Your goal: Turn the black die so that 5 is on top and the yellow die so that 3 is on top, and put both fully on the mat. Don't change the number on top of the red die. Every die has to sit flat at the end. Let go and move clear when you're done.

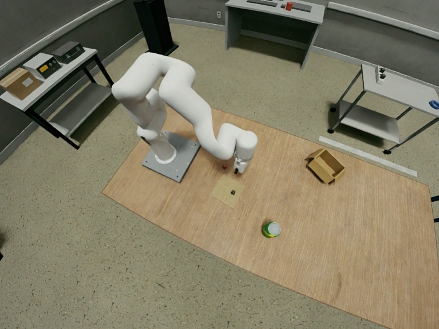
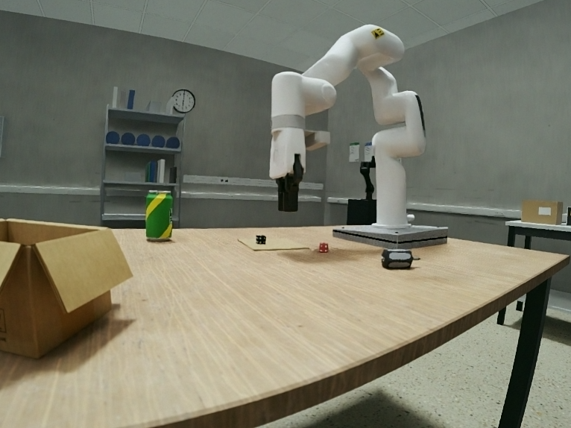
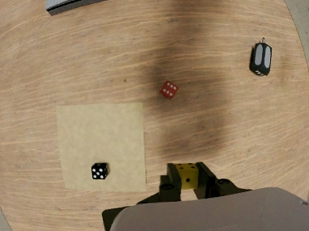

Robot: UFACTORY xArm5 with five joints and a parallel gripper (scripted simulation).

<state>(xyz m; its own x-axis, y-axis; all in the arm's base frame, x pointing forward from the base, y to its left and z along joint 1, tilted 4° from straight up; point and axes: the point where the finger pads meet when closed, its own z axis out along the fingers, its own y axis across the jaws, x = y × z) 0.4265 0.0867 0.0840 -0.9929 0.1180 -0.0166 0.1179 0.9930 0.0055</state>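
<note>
Now: the red die 10 cm below my hand, 9 cm behind it and 1 cm to the left of it. Round my hand: yellow die: 1 cm below; then black die: 11 cm to the right, 10 cm below, 1 cm ahead; then tan mat: 11 cm below, 10 cm to the right, 2 cm behind.
</note>
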